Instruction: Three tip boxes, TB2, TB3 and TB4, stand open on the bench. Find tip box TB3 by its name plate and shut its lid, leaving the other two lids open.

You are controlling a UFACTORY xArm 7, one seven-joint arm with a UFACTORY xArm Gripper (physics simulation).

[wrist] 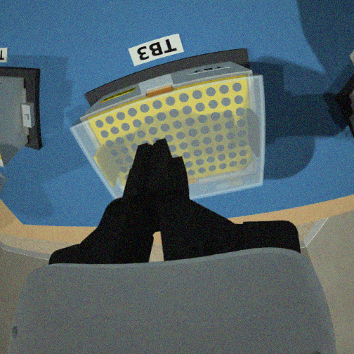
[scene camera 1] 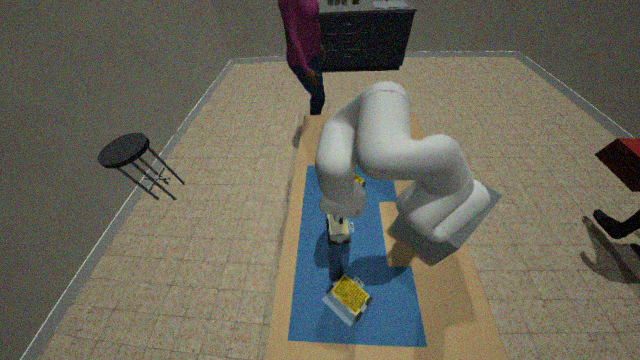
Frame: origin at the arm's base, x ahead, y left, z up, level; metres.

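Seen in the pictures: gripper, fingertip midpoint: (scene camera 1: 338, 219).
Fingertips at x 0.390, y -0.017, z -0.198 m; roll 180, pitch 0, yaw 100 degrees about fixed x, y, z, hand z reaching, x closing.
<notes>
Pixels of each thing's top centre, then the offset from my fingertips to it. Level surfaces: height alone.
- Tip box TB3, middle of its top: (scene camera 1: 340, 221) dz -0.005, dx -0.009, dy +0.008 m
- second tip box, middle of its top: (scene camera 1: 350, 292) dz -0.008, dx -0.050, dy +0.295 m
- third box, middle of its top: (scene camera 1: 352, 182) dz -0.008, dx -0.066, dy -0.218 m
- blue mat, its level: dz -0.083 m
- wooden bench, its level: dz -0.086 m
Tip box TB3 (scene camera 1: 338, 231) (wrist: 170, 120) stands in the middle, named by its plate (wrist: 156, 49). Its clear lid (wrist: 256, 130) reaches over the yellow rack, which shows through it; whether it is fully down I cannot tell. My gripper (scene camera 1: 340, 219) (wrist: 160, 160) is shut and empty, its tips over the lid in the wrist view; contact is unclear. A second tip box (scene camera 1: 350, 294) stands nearest the scene camera, lid open, its dark edge (wrist: 346, 102) at the wrist view's right. A third box (scene camera 1: 359, 180) (wrist: 12, 112) is partly hidden by the arm; its plate is cut off.
The boxes stand on a blue mat (scene camera 1: 312, 320) (wrist: 90, 30) on the wooden bench (scene camera 1: 450, 285). The white arm (scene camera 1: 390, 130) reaches over the bench from the right. A person (scene camera 1: 302, 35) stands beyond the far end, near a dark cabinet (scene camera 1: 367, 40). A stool (scene camera 1: 125, 149) stands left.
</notes>
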